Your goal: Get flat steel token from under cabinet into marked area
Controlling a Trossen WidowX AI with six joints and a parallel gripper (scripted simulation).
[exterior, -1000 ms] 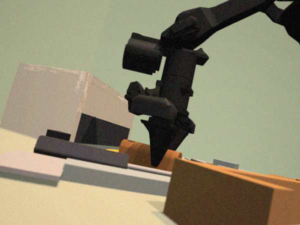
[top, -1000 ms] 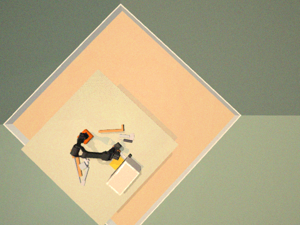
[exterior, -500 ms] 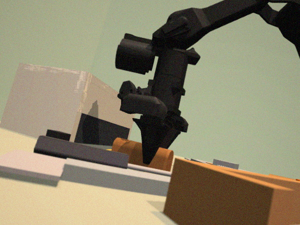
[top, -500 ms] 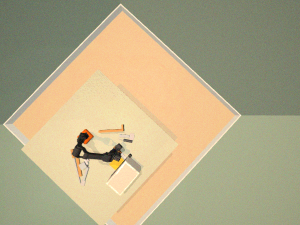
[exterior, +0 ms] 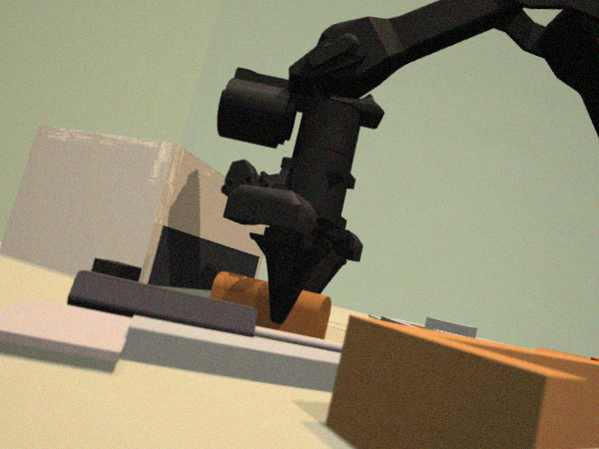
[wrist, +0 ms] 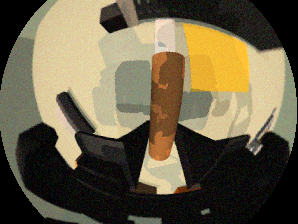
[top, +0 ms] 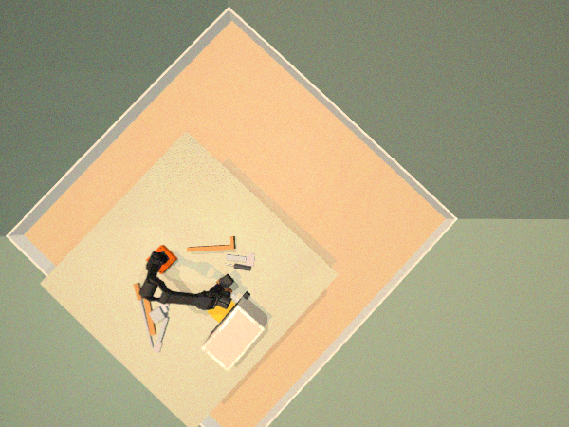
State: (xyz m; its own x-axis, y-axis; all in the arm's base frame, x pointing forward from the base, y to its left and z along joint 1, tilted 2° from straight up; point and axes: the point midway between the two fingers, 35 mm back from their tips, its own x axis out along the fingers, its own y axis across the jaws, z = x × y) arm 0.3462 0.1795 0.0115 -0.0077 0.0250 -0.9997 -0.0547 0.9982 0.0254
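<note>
My gripper tip is now 4 cm past the dark screwdriver and 13 cm to the right of it. From my gripper tip the other things lie so: token (25 cm ahead, 4 cm to the right); then orange stick (15 cm behind, 45 cm to the right).
</note>
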